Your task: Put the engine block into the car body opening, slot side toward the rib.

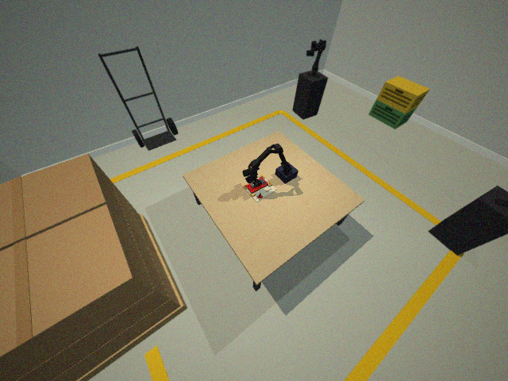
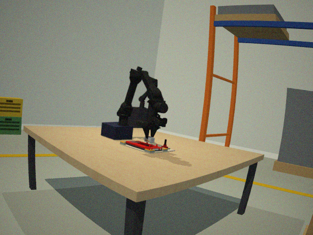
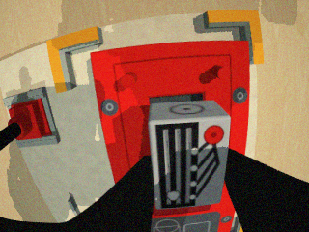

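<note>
Right now my gripper tip is 1 cm above the grey engine block.
</note>
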